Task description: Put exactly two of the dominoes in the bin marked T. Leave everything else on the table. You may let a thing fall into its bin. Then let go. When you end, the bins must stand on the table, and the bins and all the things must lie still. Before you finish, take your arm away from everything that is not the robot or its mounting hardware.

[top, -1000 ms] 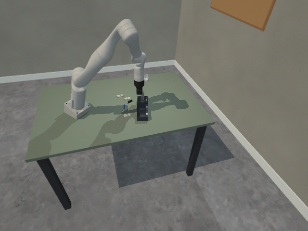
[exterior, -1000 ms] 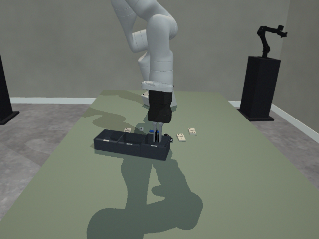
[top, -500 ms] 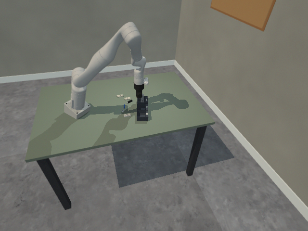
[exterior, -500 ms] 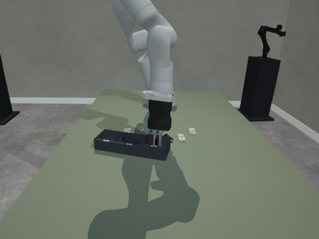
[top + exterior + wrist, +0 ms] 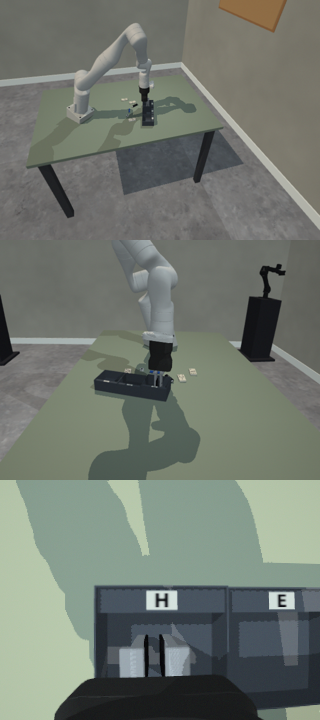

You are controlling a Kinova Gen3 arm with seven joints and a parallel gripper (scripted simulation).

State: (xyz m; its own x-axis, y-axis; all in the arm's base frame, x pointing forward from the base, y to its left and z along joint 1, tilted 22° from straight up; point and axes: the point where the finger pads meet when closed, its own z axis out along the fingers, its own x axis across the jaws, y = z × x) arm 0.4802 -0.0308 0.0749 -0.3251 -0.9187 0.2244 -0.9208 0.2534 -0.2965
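My hand is 90 mm past the black cylinder, 50 mm to the right of it and 30 mm above it. The rest, counted from my hand: blue cylinder: 150 mm behind, 30 mm below, 10 mm to the left; dark three-part bin: 80 mm to the right, 30 mm behind, 10 mm below; small grey nut: 180 mm behind, 50 mm to the right, 30 mm below.
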